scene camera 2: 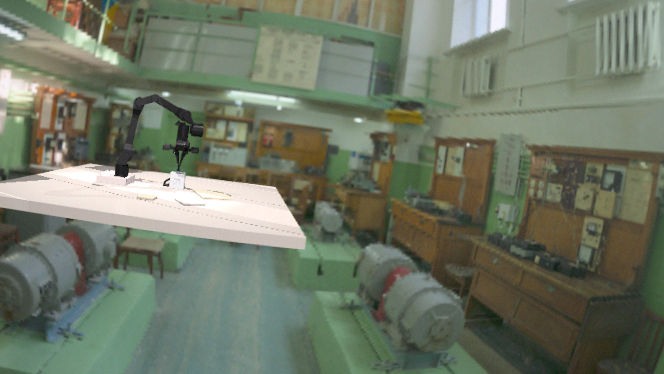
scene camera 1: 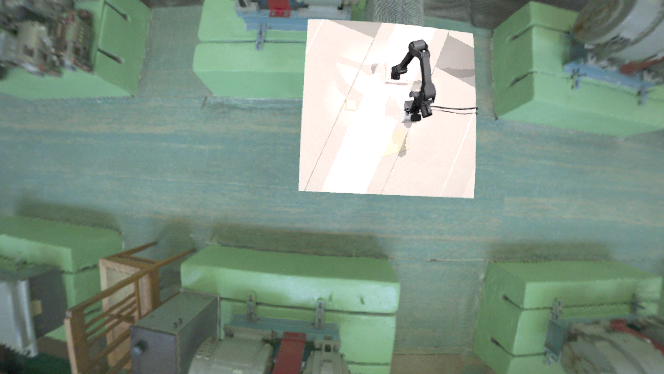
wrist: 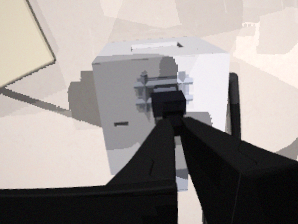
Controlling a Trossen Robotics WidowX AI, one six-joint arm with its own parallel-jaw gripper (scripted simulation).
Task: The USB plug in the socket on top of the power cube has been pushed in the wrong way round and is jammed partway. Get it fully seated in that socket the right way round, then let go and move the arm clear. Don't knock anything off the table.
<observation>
my gripper: holds a black USB plug (wrist: 169, 103)
</observation>
